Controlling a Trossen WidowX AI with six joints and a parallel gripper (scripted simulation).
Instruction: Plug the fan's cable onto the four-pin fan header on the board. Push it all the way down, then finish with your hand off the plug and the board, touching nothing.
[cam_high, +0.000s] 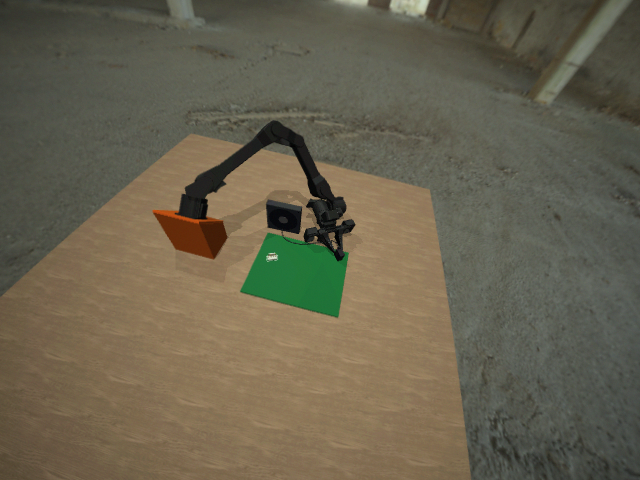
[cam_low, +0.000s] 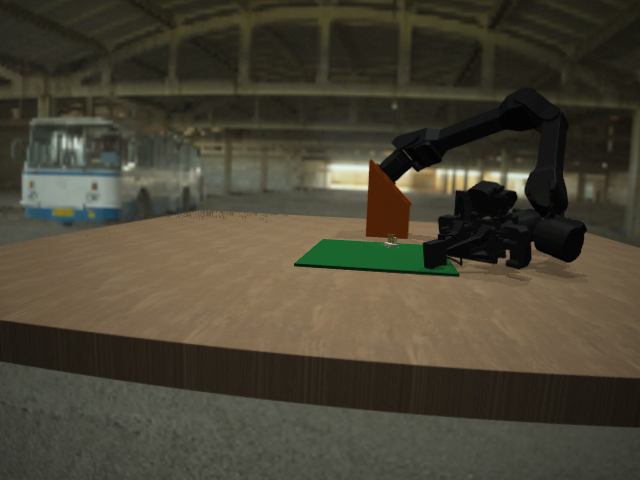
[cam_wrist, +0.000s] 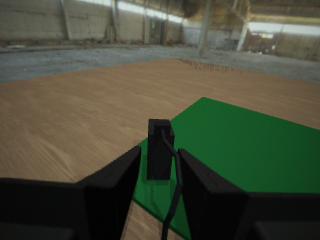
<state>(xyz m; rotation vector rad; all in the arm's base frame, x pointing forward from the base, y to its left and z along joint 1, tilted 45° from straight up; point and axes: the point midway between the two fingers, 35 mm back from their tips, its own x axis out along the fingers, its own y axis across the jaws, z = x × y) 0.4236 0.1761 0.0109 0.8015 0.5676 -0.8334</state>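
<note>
Right now the black plug is 10 mm to the right of my gripper tip and 10 mm ahead of it. Round my gripper tip: green board (110 mm behind, 100 mm to the right, 40 mm below); then white four-pin fan header (210 mm behind, 80 mm to the right, 30 mm below); then black fan (220 mm behind, 60 mm to the left, 30 mm above).
</note>
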